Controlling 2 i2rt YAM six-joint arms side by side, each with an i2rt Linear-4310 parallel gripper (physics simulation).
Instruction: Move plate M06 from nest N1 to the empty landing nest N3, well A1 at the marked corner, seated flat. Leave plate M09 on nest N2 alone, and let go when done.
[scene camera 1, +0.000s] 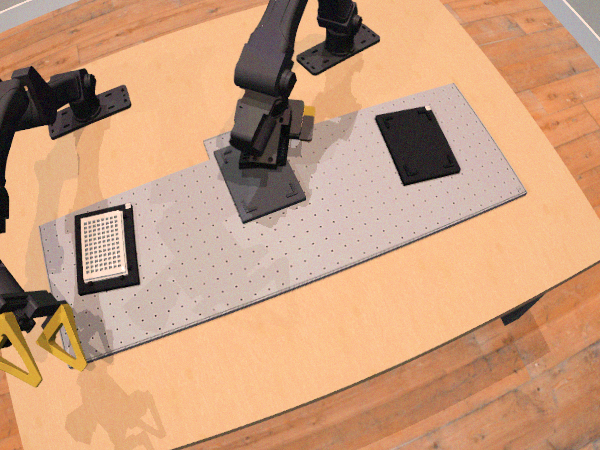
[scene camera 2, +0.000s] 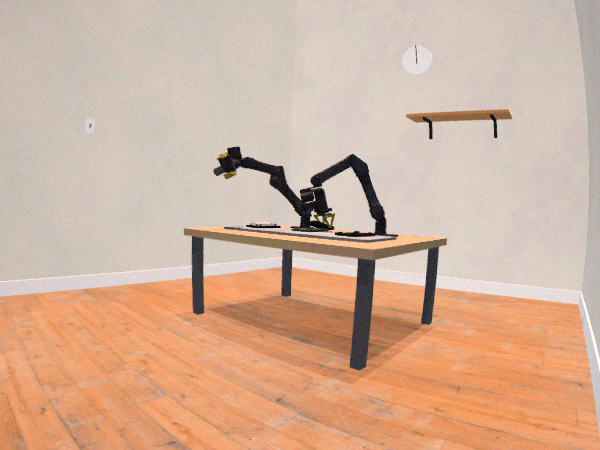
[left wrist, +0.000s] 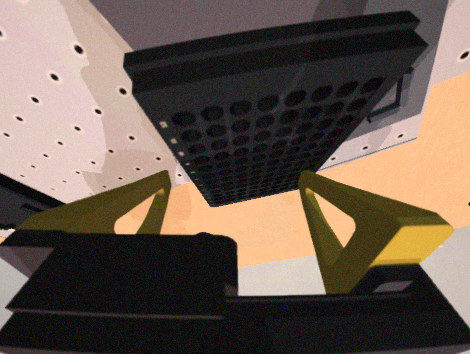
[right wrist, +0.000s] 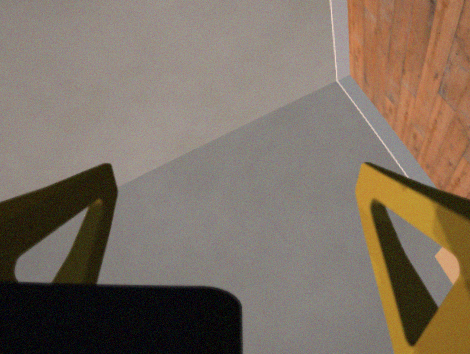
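Note:
The dark 96-well plate (left wrist: 270, 140), taken as M06, sits on the grey nest (scene camera 1: 265, 195) (left wrist: 425, 90), askew to it; the left arm hides it in scene camera 1. My left gripper (scene camera 1: 270, 140) (scene camera 2: 324, 220) (left wrist: 234, 177) is open low over it, its fingertips either side of the plate's far end in the left wrist view. The empty black nest (scene camera 1: 417, 145) (scene camera 2: 352, 233), N3, has a white corner mark (scene camera 1: 428, 108). The white plate (scene camera 1: 103, 245) (scene camera 2: 263, 224), taken as M09, lies on the left black nest (scene camera 1: 132, 250). Plate labels are unreadable. My right gripper (scene camera 1: 59, 376) (scene camera 2: 225, 166) (right wrist: 236, 176) is open and empty, raised.
The perforated grey board (scene camera 1: 350, 200) carries the three nests on the wooden table (scene camera 1: 400, 295). The left arm's base (scene camera 1: 312, 60) and the right arm's base (scene camera 1: 60, 125) stand behind the board. A wall shelf (scene camera 2: 460, 116) is in the background.

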